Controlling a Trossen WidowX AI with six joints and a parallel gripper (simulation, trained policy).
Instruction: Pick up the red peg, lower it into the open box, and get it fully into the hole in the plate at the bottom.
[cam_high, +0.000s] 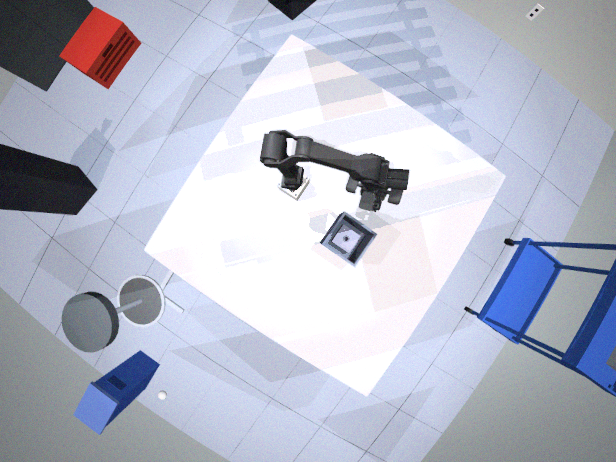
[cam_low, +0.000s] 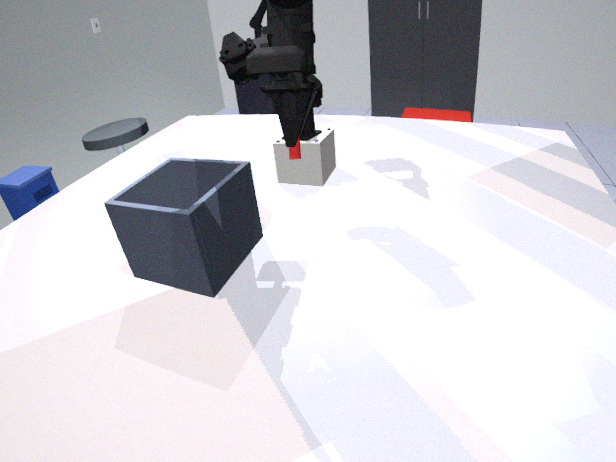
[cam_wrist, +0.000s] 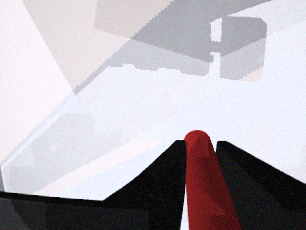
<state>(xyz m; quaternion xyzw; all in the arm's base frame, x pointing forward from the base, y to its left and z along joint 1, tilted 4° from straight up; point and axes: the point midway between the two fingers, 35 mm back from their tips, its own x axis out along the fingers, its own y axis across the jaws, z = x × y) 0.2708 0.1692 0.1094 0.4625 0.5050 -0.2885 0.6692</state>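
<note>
Right now my gripper tip is 50 mm short of the pale plate, 170 mm to the left of it and 140 mm above it. Round my gripper tip: red peg 10 mm behind, 20 mm above.
</note>
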